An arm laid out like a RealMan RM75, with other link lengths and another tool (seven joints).
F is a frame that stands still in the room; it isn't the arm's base.
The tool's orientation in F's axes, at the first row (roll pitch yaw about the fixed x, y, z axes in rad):
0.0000, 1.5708, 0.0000
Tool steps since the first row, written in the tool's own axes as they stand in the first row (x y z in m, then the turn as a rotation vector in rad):
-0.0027, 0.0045, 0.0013, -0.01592, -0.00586, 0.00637
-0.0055, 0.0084, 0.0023, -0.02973, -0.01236, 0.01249
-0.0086, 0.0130, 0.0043, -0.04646, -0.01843, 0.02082
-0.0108, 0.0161, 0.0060, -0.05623, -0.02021, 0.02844
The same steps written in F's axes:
0.0013, 0.0045, 0.0027, 0.00637, -0.00586, 0.01592
0.0023, 0.0084, 0.0055, 0.01249, -0.01236, 0.02973
0.0043, 0.0130, 0.0086, 0.02082, -0.01843, 0.04646
0.0060, 0.0161, 0.0108, 0.02844, -0.02021, 0.05623

